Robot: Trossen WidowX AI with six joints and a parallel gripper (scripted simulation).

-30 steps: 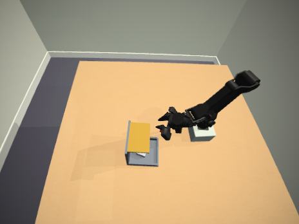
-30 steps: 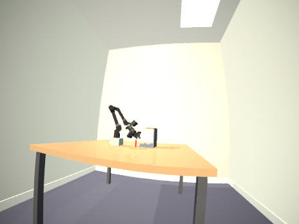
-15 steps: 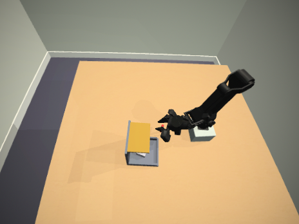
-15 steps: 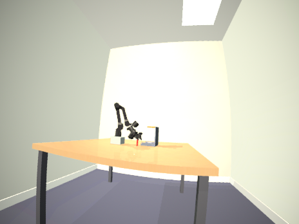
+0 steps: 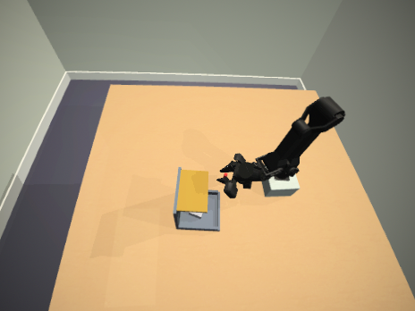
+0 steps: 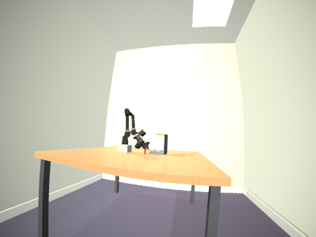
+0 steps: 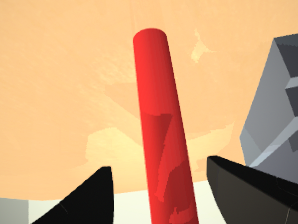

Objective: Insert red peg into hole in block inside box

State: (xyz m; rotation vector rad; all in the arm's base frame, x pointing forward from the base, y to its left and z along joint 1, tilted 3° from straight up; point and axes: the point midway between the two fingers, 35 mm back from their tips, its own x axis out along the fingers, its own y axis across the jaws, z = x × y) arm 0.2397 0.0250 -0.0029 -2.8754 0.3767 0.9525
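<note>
Now: gripper tip 15 cm to the right of the grey back wall, 15 cm short of it and 7 cm below it. The rest, counted from my gripper tip: red peg (3 cm behind, 1 cm to the left, 1 cm below); then roof (17 cm above, 15 cm to the left, 10 cm ahead).
</note>
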